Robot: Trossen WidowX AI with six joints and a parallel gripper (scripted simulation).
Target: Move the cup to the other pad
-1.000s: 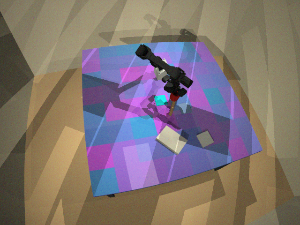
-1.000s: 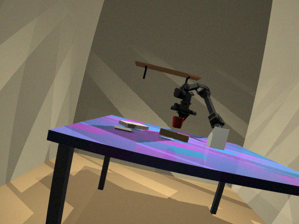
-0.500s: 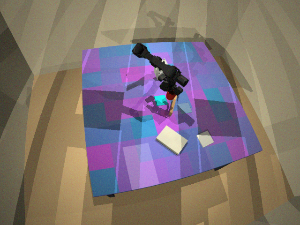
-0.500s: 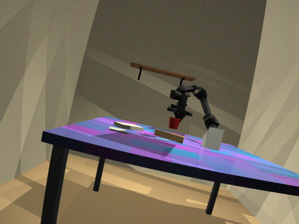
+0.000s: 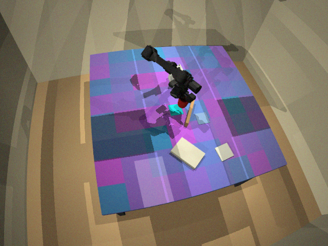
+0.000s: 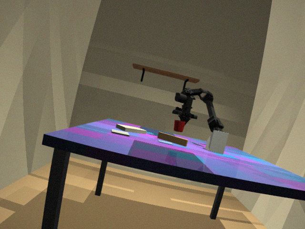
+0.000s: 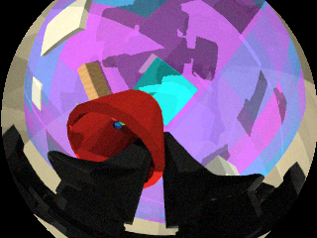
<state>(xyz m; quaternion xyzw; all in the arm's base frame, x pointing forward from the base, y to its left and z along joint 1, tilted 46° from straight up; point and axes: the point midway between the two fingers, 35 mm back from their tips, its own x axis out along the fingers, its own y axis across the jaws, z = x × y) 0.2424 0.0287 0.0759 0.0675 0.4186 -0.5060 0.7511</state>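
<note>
Right now the teal pad is 12 cm below my gripper tip, 1 cm to the right of it and 1 cm ahead of it. Round my gripper tip: wooden bar (10 cm below, 8 cm to the left, 5 cm ahead); red cup (3 cm ahead, 2 cm to the left); pale blue pad (16 cm to the left, 12 cm below, 9 cm ahead).
</note>
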